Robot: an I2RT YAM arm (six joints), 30 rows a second.
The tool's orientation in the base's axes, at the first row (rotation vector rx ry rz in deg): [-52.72, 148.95, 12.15]
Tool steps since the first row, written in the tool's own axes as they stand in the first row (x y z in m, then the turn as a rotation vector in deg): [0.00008, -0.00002, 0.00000, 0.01, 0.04, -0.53]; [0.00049, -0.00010, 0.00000, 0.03, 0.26, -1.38]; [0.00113, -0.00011, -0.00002, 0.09, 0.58, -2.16]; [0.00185, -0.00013, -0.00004, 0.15, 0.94, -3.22]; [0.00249, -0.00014, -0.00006, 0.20, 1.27, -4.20]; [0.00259, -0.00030, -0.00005, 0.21, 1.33, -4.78]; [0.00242, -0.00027, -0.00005, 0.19, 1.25, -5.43]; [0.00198, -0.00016, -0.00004, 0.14, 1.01, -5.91]
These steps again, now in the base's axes. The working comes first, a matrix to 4 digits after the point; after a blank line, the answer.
The tool's axes in the first row as the columns of a matrix, in the base's axes (used below as rounded here):
[-0.7166, -0.6317, 0.2957]
[-0.5754, 0.7750, 0.2612]
[-0.3942, 0.0170, -0.9189]

[-0.00004, -0.00006, -0.00003, -0.19, -0.11, 0.48]; [-0.00029, -0.00036, -0.00019, -0.59, -0.18, 1.26]; [-0.00075, -0.00074, -0.00043, -1.07, -0.17, 1.96]; [-0.00126, -0.00118, -0.00069, -1.65, -0.20, 2.92]; [-0.00171, -0.00156, -0.00093, -2.19, -0.23, 3.80]; [-0.00168, -0.00174, -0.00098, -2.40, -0.34, 4.33]; [-0.00158, -0.00161, -0.00091, -2.53, -0.56, 4.94]; [-0.00133, -0.00127, -0.00075, -2.49, -0.84, 5.39]
